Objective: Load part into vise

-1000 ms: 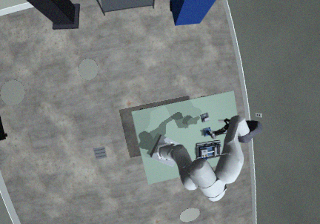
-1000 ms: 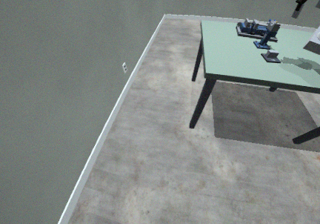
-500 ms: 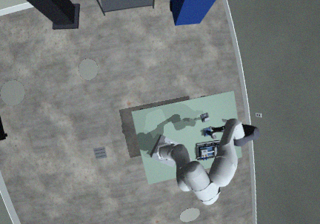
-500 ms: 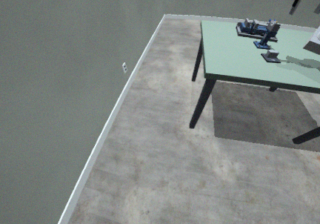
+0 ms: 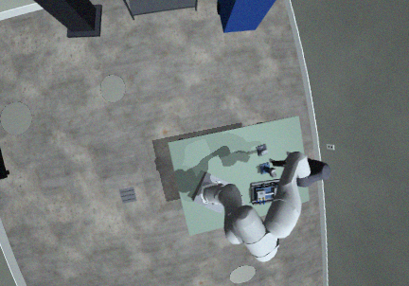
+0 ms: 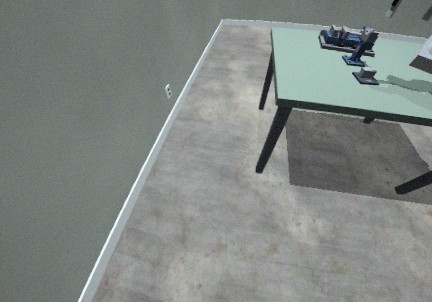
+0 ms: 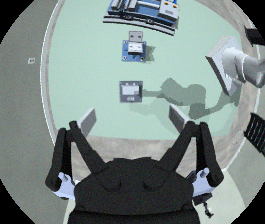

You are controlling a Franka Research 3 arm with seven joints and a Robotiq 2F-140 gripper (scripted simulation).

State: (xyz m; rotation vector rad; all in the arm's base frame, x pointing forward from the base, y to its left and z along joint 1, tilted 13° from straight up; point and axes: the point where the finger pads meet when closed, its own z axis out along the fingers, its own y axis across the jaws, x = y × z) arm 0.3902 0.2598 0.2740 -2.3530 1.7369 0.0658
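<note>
My hand is 240 mm above the part. Round my hand: vise (50 mm ahead, 360 mm to the right, 220 mm below).
</note>
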